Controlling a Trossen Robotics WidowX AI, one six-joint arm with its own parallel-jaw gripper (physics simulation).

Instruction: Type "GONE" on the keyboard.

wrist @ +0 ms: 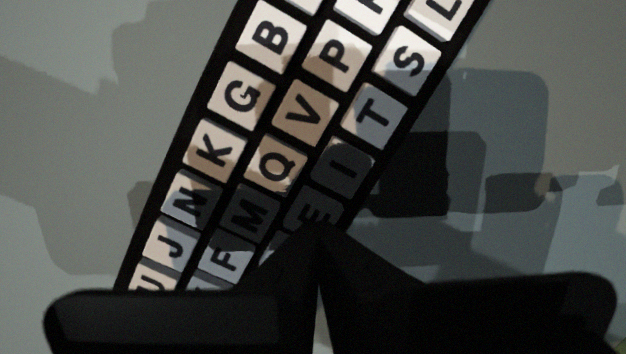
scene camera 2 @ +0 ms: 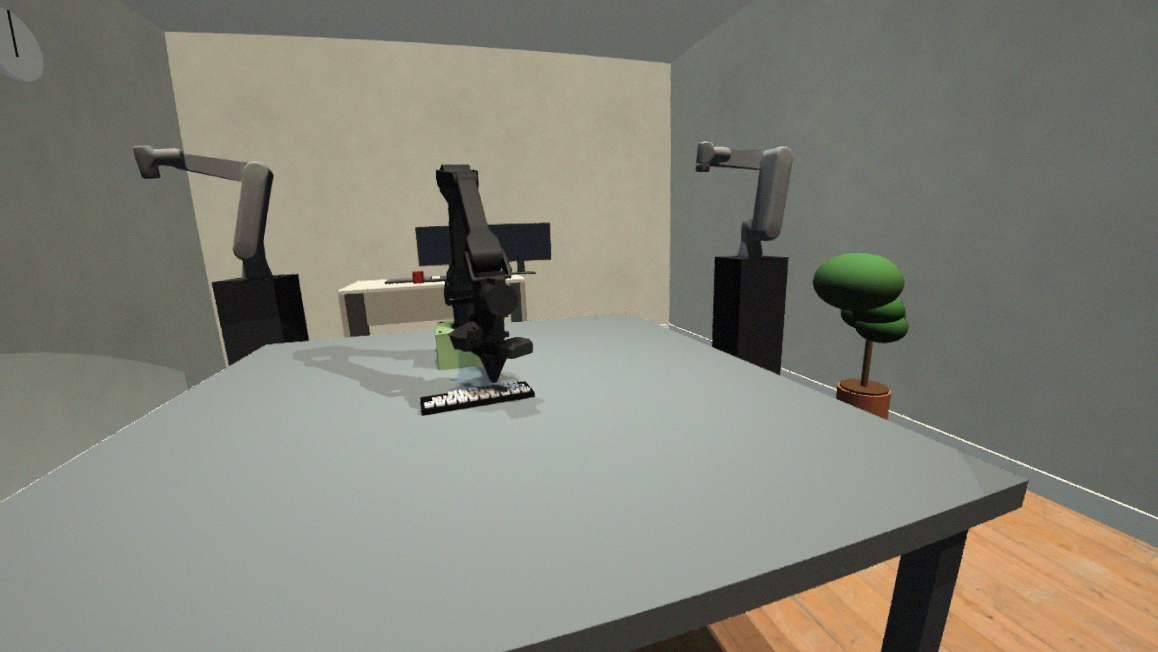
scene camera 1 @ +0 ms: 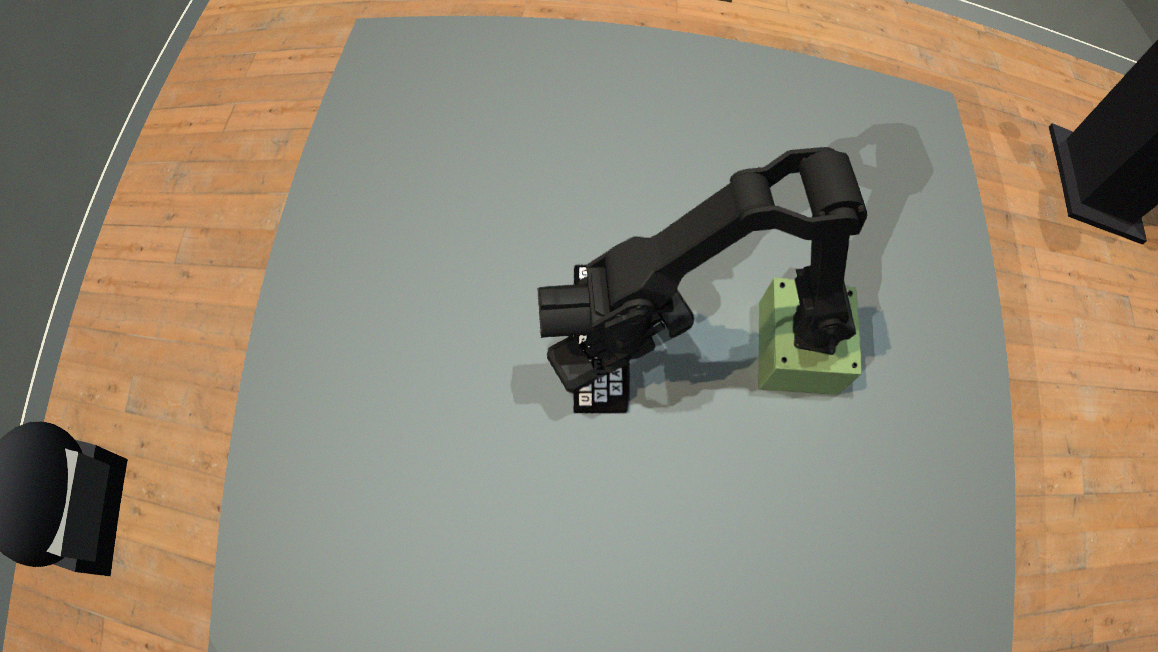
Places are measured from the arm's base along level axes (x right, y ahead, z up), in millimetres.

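Pixels of known places: gripper, fingertip midpoint: (wrist: 316,233) (scene camera 2: 493,382) (scene camera 1: 617,358); arm's base, link origin: (scene camera 1: 815,330).
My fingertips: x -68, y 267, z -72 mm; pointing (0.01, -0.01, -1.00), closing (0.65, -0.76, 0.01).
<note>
Ahead of a thing's pixels: the offset from my fingertips to its top centre. Level surfaces: height alone.
The black keyboard @(dz -8, dx +33, dy +29 mm) (scene camera 1: 619,405) (scene camera 2: 478,404) (wrist: 295,68) with light keys lies flat on the table, partly hidden by the arm in the top view. In the wrist view it runs diagonally. The G key @(dz -8, dx +19, dy +47 mm) (wrist: 241,96) is at the upper left, the N key @(dz -8, dx -21, dy +40 mm) (wrist: 191,198) is half in shadow, and the dark, shaded E key @(dz -8, dx +1, dy +2 mm) (wrist: 314,211) is at the fingertips. The O key does not show in the wrist view. My gripper (scene camera 2: 495,380) (wrist: 316,233) is shut and empty, pointing down at the keyboard; its tips overlap the E key's lower edge. Contact cannot be told.
The arm stands by a green block (scene camera 1: 810,382) (scene camera 2: 445,348) on the grey table @(dz -24 mm) (scene camera 1: 405,485) (scene camera 2: 567,502). Beyond the table are a desk with monitors (scene camera 2: 526,241), two grey arms on black pedestals (scene camera 2: 749,311) (scene camera 2: 255,315) and a potted plant (scene camera 2: 860,283).
</note>
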